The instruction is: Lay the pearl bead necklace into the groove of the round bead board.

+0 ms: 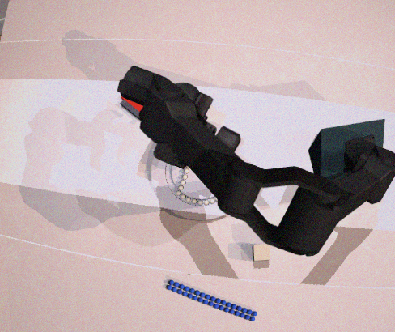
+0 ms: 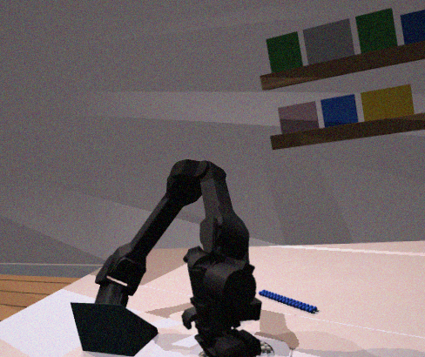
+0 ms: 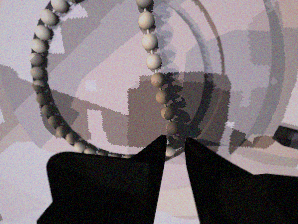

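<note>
Right now the round bead board is 60 mm to the left of my gripper tip, 10 mm below it and 10 mm behind it. Also, from my gripper tip: small beige cube (240 mm to the left, 80 mm behind); grey block (110 mm to the right, 100 mm ahead, 10 mm below).
</note>
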